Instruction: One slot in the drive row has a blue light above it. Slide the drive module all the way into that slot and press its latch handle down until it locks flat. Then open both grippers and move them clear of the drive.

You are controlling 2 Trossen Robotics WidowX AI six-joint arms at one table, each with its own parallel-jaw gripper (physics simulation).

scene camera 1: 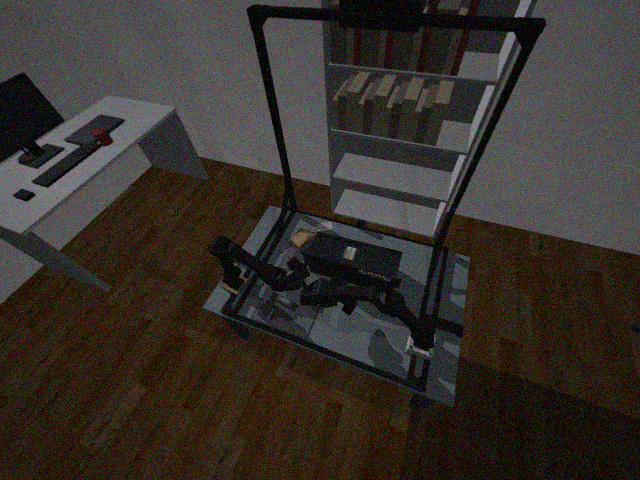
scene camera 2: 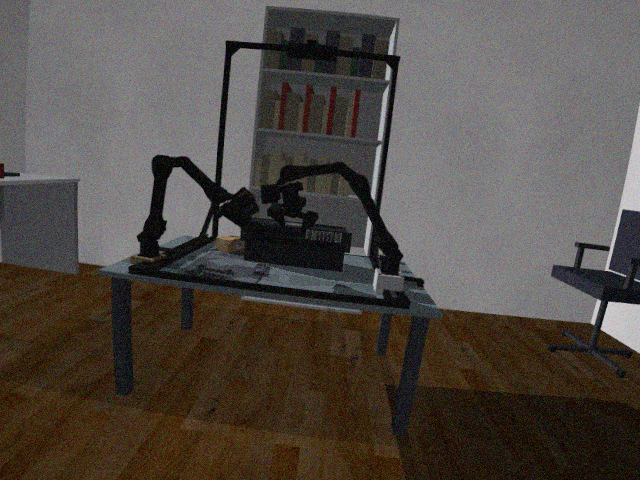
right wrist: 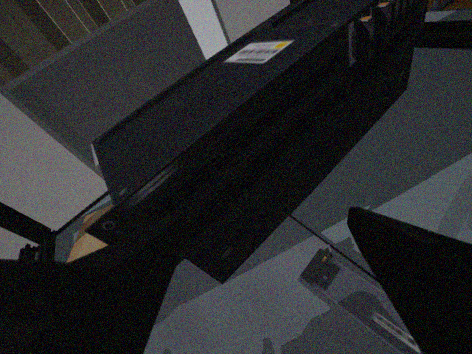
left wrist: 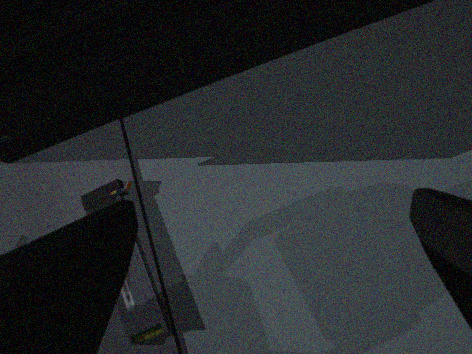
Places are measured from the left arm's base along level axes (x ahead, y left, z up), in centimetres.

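Pixels of known places: left gripper, fingertip midpoint: (scene camera 2: 294,230) (left wrist: 273,208); right gripper, fingertip midpoint: (scene camera 1: 313,271) (right wrist: 266,217); left arm's base at its link origin: (scene camera 1: 422,341) (scene camera 2: 389,272); right arm's base at its link origin: (scene camera 1: 235,282) (scene camera 2: 148,255).
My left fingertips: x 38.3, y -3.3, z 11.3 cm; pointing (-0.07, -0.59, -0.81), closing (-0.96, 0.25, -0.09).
Observation:
For each thing: its top centre in the pictures, then the offset to it from my left fingertips. "spot": a spot on its surface instead. Level surfaces: height alone.
- long black drive chassis at its top centre: (right wrist: 266,42) (scene camera 2: 298,224) (scene camera 1: 354,253) dz -1.0, dx +1.3, dy -22.9 cm
- white label at a spot on its surface: (right wrist: 259,51) (scene camera 1: 349,253) spot: dz -1.0, dx +3.4, dy -21.7 cm
- table at its surface level: dz -18.6 cm
- cardboard box at its top centre: (right wrist: 92,239) (scene camera 2: 231,237) (scene camera 1: 302,236) dz -12.4, dx +34.5, dy -30.7 cm
A long black drive chassis (scene camera 1: 366,262) (scene camera 2: 290,248) (right wrist: 206,123) with a white label (scene camera 1: 350,253) (right wrist: 259,51) lies on the table (scene camera 1: 456,276) (scene camera 2: 309,286). Small orange lights mark its drive row (right wrist: 368,17) in the right wrist view. I cannot make out a blue light or a separate drive module in this dim picture. My left gripper (scene camera 1: 315,291) (scene camera 2: 290,206) (left wrist: 273,208) is open and empty close in front of the chassis. My right gripper (scene camera 1: 296,272) (scene camera 2: 242,207) (right wrist: 266,217) is open and empty beside the chassis's end.
A tall black frame (scene camera 1: 270,95) (scene camera 2: 223,119) stands around the table. A cardboard box (scene camera 1: 301,236) (scene camera 2: 229,244) (right wrist: 83,244) sits behind the chassis. Small flat parts (left wrist: 147,333) (right wrist: 320,270) lie on the table. A bookshelf (scene camera 1: 499,71) (scene camera 2: 328,14) stands behind.

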